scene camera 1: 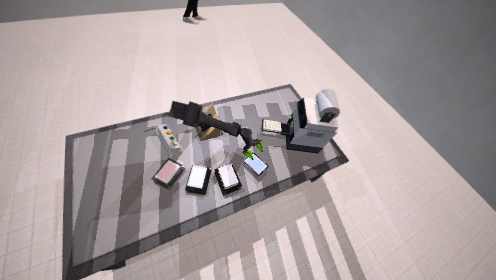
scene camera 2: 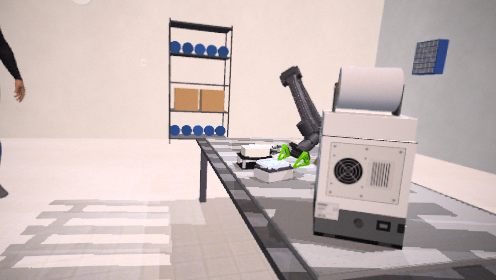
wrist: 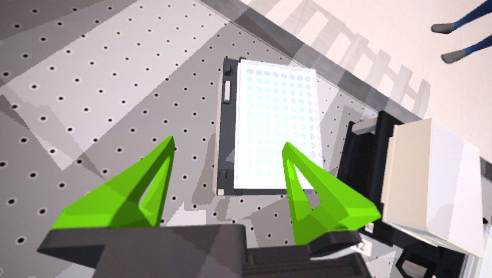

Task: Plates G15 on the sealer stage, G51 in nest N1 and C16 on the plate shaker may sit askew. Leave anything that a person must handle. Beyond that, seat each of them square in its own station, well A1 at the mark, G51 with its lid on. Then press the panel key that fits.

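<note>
A pale blue, many-welled plate [scene camera 1: 256,164] [scene camera 2: 273,164] [wrist: 275,125], apparently C16, lies on the shaker [scene camera 2: 274,174] [wrist: 227,135]. In the wrist view a dark strip of the shaker top shows along its left side. My gripper [scene camera 1: 256,154] [scene camera 2: 287,163] [wrist: 232,144] is open and empty above the shaker's near end; its right finger overlaps the plate's lower right in the wrist view. A white plate [scene camera 1: 272,125], apparently G15, is on the sealer stage. Black nests hold a cream block-like plate [scene camera 1: 228,175] [scene camera 2: 256,151] [wrist: 435,180] and a white plate [scene camera 1: 199,177]. Which nest is N1 is unreadable.
The sealer [scene camera 1: 312,136] [scene camera 2: 367,175] with its film roll stands at the right end. The key panel [scene camera 1: 170,140] has blue, yellow, green and pale keys. A pinkish plate [scene camera 1: 168,172] sits at the left. A tan wedge [scene camera 1: 211,131] is beside the arm. A person [scene camera 1: 191,11] stands beyond the table.
</note>
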